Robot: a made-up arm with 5 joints.
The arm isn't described. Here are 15 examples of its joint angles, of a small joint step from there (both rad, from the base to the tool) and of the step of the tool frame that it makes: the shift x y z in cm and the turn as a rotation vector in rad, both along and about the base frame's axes.
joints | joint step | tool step
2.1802 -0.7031 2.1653 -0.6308 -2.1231 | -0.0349 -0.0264 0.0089 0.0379 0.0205 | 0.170 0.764 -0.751 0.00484 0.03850 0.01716
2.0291 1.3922 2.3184 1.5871 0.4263 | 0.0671 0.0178 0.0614 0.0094 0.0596 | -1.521 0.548 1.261 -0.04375 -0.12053 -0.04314
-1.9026 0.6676 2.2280 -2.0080 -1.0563 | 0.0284 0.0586 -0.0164 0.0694 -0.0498 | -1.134 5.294 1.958 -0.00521 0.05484 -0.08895
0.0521 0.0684 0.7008 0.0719 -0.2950 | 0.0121 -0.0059 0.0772 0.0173 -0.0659 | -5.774 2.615 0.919 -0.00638 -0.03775 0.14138
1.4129 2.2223 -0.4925 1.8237 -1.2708 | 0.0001 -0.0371 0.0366 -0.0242 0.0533 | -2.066 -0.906 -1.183 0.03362 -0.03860 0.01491
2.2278 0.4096 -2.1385 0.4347 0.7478 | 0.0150 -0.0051 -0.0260 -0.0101 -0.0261 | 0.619 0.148 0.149 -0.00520 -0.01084 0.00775
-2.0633 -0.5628 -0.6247 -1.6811 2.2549 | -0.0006 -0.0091 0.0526 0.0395 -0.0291 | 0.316 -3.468 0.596 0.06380 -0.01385 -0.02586
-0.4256 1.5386 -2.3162 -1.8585 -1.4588 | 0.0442 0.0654 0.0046 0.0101 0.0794 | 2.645 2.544 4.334 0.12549 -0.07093 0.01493
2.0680 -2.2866 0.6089 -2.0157 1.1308 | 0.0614 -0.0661 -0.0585 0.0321 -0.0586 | 5.112 -1.607 -2.335 -0.04530 -0.12365 -0.03091
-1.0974 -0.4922 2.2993 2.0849 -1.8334 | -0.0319 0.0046 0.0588 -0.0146 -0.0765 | -0.488 -1.189 -3.438 0.05953 -0.00964 -0.01525
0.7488 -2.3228 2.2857 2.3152 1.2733 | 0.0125 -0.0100 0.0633 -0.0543 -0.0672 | 2.415 -0.429 -2.527 -0.03914 0.05223 0.01906
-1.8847 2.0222 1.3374 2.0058 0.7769 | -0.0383 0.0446 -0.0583 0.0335 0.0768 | -3.113 5.372 4.364 0.02848 0.03380 -0.11023
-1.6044 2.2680 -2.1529 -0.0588 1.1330 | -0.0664 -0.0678 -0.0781 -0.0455 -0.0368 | 4.369 0.694 1.108 0.00488 0.11682 0.03229
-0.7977 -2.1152 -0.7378 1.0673 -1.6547 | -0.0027 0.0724 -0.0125 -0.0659 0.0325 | 2.356 3.259 0.521 0.08758 -0.03714 -0.10673
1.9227 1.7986 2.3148 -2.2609 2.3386 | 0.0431 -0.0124 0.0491 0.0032 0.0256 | -4.474 -1.078 0.025 0.02294 -0.10423 0.01291
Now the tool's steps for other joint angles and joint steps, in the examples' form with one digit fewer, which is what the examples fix.
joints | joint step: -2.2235 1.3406 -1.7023 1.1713 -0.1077 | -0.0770 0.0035 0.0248 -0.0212 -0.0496
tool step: -2.79 1.06 1.82 0.0207 0.0432 -0.0560
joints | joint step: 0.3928 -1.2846 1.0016 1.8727 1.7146 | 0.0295 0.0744 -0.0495 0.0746 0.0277
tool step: -4.74 -3.20 4.63 0.1360 -0.0740 0.0655
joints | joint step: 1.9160 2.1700 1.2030 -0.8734 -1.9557 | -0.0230 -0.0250 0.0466 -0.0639 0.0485
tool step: 1.14 2.18 -0.56 0.0521 0.0171 -0.0857
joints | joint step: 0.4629 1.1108 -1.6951 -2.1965 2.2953 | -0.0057 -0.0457 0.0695 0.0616 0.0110
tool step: -1.73 3.05 -2.02 -0.1165 -0.0545 -0.0041
